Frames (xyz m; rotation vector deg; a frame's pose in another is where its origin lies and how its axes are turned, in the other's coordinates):
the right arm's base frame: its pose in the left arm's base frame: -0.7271 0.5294 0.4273 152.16 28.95 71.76
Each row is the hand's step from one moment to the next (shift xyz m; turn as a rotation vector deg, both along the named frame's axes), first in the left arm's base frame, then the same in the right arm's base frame.
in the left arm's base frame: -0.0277 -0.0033 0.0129 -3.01 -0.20 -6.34
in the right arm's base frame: -0.0084 0.0003 -0.0296 -6.40 -2.32 1.71
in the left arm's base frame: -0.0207 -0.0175 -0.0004 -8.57 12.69 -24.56
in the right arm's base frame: -0.0190 0.0113 -0.0157 -18.01 -20.81 8.97
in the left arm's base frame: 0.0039 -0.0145 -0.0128 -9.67 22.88 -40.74
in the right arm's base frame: -0.0122 0.0107 0.0112 -26.51 -35.16 18.38
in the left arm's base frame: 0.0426 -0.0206 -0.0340 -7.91 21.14 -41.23
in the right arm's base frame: -0.0068 0.0193 0.0545 -26.46 -33.27 20.06
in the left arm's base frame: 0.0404 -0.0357 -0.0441 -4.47 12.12 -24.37
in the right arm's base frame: -0.0209 0.0300 0.0593 -15.66 -19.27 12.02
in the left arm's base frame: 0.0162 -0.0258 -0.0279 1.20 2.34 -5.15
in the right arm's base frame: -0.0199 0.0198 0.0303 -2.12 -3.37 4.20
